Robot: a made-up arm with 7 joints.
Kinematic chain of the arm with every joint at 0, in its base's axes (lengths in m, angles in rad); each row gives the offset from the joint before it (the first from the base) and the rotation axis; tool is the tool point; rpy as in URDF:
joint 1: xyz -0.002 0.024 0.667 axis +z
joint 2: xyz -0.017 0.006 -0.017 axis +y
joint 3: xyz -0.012 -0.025 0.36 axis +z
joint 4: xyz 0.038 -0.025 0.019 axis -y
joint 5: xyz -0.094 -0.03 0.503 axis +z
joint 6: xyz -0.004 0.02 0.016 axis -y
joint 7: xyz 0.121 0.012 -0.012 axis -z
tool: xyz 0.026 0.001 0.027 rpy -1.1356 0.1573 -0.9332
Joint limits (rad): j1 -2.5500..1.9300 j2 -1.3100..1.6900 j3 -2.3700..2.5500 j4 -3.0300..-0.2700 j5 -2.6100..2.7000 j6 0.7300..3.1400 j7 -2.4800..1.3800
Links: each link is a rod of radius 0.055 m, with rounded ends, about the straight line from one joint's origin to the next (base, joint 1, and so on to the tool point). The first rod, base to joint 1, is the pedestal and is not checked.
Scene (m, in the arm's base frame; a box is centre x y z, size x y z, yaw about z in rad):
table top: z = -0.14
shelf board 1: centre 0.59 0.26 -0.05 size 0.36 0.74 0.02 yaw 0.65
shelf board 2: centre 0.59 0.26 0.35 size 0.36 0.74 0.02 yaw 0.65
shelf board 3: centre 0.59 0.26 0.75 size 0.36 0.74 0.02 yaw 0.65
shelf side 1: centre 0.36 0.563 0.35 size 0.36 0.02 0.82 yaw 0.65
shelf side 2: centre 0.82 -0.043 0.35 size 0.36 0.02 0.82 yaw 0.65
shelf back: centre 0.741 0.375 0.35 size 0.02 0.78 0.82 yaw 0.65
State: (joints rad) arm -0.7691 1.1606 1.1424 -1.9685 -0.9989 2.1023 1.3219
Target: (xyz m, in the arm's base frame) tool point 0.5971 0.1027 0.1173
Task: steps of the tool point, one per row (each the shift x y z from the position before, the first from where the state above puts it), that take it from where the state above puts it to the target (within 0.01 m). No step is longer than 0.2 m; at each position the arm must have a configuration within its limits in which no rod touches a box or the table.
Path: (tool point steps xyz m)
1: -0.0713 -0.0949 0.0045
2: -0.0941 -0.0713 -0.0024
3: -0.1076 -0.0414 -0.0021
4: 0.0658 -0.0325 -0.0992
5: 0.0197 -0.0151 -0.1466
6: -0.0387 -0.0081 -0.1640
7: 0.1016 0.0672 -0.0033
8: 0.0823 0.0726 0.0033

